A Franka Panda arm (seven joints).
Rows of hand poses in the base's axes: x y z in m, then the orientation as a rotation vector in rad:
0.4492 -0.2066 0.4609 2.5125 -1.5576 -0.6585
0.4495 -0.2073 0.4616 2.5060 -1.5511 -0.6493
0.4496 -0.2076 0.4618 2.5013 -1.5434 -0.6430
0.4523 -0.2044 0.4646 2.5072 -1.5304 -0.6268
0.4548 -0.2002 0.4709 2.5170 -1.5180 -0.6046
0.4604 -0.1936 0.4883 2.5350 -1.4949 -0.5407
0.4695 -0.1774 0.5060 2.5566 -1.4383 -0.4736
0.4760 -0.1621 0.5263 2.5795 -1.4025 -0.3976
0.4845 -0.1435 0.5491 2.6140 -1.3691 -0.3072
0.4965 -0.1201 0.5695 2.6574 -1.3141 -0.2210
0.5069 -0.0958 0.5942 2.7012 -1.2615 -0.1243
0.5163 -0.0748 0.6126 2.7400 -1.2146 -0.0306
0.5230 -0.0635 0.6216 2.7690 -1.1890 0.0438
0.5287 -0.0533 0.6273 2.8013 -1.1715 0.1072
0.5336 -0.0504 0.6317 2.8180 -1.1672 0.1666
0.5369 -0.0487 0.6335 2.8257 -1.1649 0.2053
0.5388 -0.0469 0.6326 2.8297 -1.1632 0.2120
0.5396 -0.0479 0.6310 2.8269 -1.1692 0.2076
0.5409 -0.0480 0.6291 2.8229 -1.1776 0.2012
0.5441 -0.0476 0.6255 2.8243 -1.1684 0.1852
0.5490 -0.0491 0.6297 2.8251 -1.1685 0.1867
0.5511 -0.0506 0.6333 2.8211 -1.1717 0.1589
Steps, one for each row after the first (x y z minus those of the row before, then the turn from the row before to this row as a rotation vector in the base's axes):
0.0003 -0.0007 0.0007 -0.0110 0.0014 0.0039
0.0001 -0.0003 0.0002 -0.0086 0.0021 0.0048
0.0027 0.0032 0.0028 -0.0075 -0.0067 0.0109
0.0025 0.0042 0.0063 -0.0074 -0.0118 0.0117
0.0056 0.0066 0.0174 -0.0245 -0.0328 0.0236
0.0091 0.0162 0.0177 -0.0313 -0.0279 0.0462
0.0065 0.0153 0.0203 -0.0264 -0.0403 0.0337
0.0085 0.0186 0.0228 -0.0204 -0.0555 0.0353
0.0120 0.0234 0.0204 -0.0152 -0.0531 0.0502
0.0104 0.0243 0.0247 -0.0141 -0.0614 0.0489
0.0094 0.0210 0.0184 -0.0114 -0.0603 0.0434
0.0067 0.0113 0.0090 -0.0040 -0.0503 0.0266
0.0057 0.0102 0.0057 0.0063 -0.0464 0.0219
0.0049 0.0029 0.0044 0.0001 -0.0414 0.0094
0.0033 0.0017 0.0018 -0.0018 -0.0261 0.0049
0.0019 0.0018 -0.0009 0.0015 -0.0051 0.0024
0.0008 -0.0010 -0.0016 0.0007 0.0026 -0.0044
0.0013 -0.0001 -0.0019 0.0011 0.0038 -0.0063
0.0032 0.0004 -0.0036 0.0007 0.0111 0.0053
0.0049 -0.0015 0.0042 0.0004 -0.0012 0.0002
0.0021 -0.0015 0.0036 0.0033 0.0180 -0.0039

